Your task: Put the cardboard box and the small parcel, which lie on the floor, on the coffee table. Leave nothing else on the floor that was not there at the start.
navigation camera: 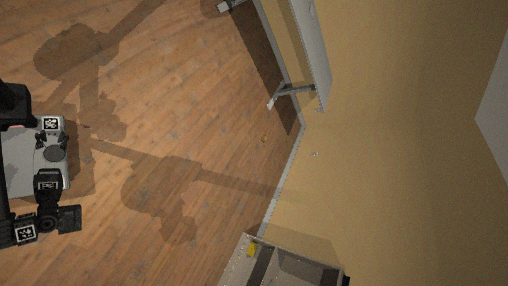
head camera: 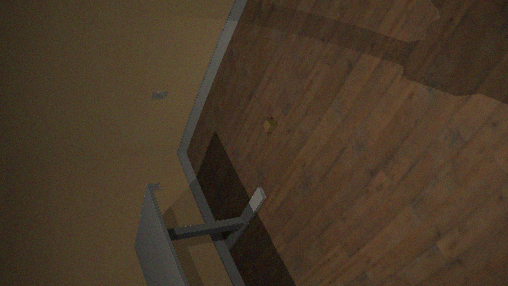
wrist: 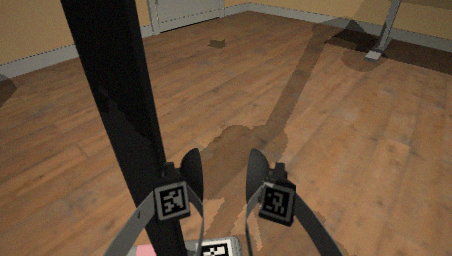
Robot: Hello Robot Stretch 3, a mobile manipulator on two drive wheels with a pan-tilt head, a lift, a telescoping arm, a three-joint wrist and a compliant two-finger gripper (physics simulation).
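Places are measured from the robot's base along level axes (x ahead, y left, z up), in metres.
Pixels of known places: gripper, fingertip midpoint: (navigation camera: pixel 53 131) (wrist: pixel 224 167); robot's base at its link origin: (navigation camera: pixel 54 152).
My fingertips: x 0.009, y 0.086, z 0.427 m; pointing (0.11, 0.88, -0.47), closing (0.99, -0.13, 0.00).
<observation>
Ahead of a thing's pixels: the offset from my fingertips to its top centre. Level surfaces: height alone.
A small yellow-brown box @[dx +1.848, dy -0.097, dz -0.376 m] (head camera: pixel 270 124) (navigation camera: pixel 264 138) lies on the floor, off the room corner near the desk. A low brown object @[dx +0.150, dy +1.578, dz -0.376 m] (wrist: pixel 216 44) lies on the floor in front of the door in the wrist view. Both are far off and small, and I cannot tell which is the cardboard box and which the parcel. My gripper (wrist: pixel 224 167) (navigation camera: pixel 51 140) is open, with bare floor and shadow showing between its fingers. It is held in over my base, far from both objects. I cannot make out the coffee table in these views.
A grey desk @[dz +0.294 m] (head camera: pixel 157 240) (navigation camera: pixel 312 55) with T-shaped feet stands along the wall. A pale shelf unit (navigation camera: pixel 237 265) with a yellow item @[dx +1.404, dy -1.309, dz -0.281 m] (navigation camera: pixel 251 249) is at the bottom of the navigation view. A door (wrist: pixel 187 14) and my dark mast (wrist: pixel 120 100) show in the wrist view.
</observation>
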